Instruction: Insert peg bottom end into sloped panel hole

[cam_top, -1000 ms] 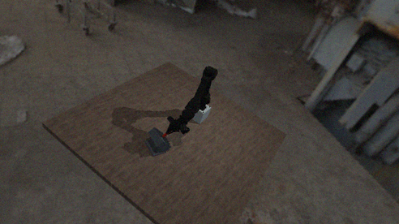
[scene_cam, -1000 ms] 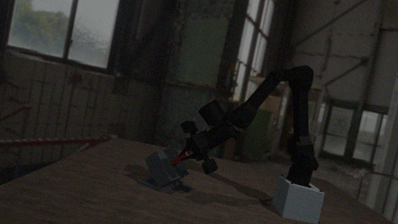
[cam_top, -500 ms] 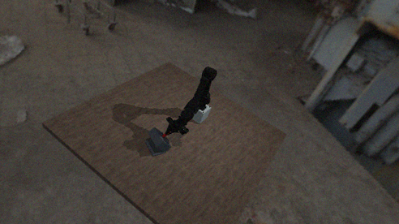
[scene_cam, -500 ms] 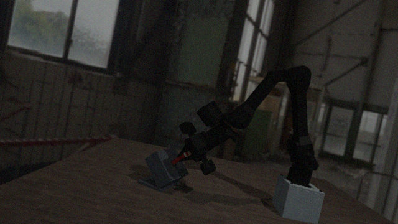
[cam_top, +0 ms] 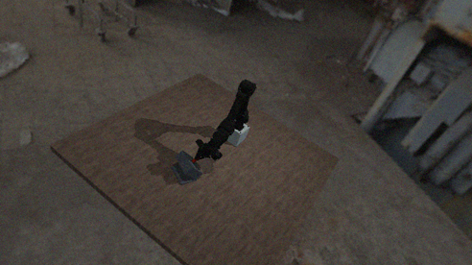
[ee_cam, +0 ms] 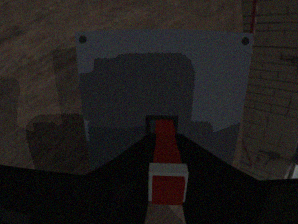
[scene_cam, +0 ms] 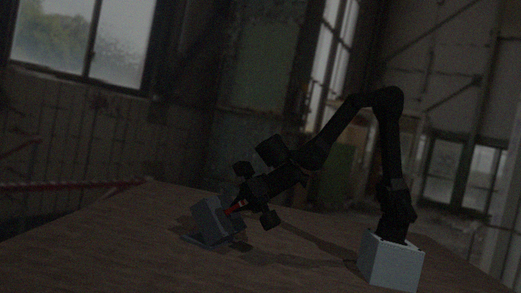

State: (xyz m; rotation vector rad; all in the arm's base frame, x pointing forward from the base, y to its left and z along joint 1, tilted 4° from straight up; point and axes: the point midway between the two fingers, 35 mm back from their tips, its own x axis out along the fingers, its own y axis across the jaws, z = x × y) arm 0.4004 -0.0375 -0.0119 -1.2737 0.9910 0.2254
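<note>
Now: gripper tip 1 cm below the red square-sided peg and 1 cm past it. From my gripper tip the other things lie so: grey sloped panel 3 cm below, 3 cm ahead, 2 cm to the right.
</note>
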